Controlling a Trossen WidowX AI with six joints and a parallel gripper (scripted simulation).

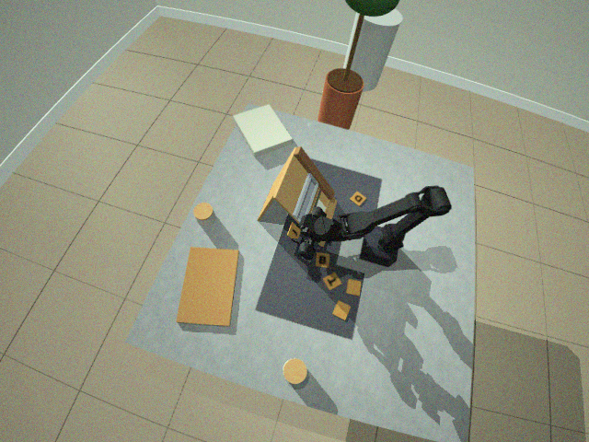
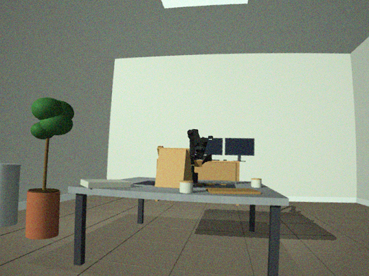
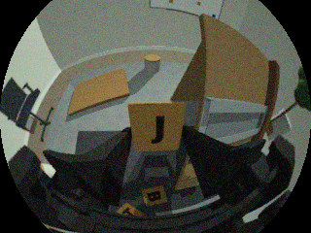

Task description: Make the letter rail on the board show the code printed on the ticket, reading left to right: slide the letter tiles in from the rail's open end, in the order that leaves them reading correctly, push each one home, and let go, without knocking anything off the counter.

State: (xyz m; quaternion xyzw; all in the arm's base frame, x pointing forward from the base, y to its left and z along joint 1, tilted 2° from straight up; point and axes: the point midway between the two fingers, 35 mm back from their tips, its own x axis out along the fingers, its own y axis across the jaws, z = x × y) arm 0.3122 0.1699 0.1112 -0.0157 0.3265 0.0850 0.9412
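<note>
My gripper tip is 18 cm to the left of the ticket, 8 cm above it and 3 cm past it. Round my gripper tip: flat orange panel 30 cm to the left, 21 cm ahead, 16 cm below; then dark mat 17 cm below, 14 cm to the right, 14 cm behind; then letter tile right at my gripper tip.
</note>
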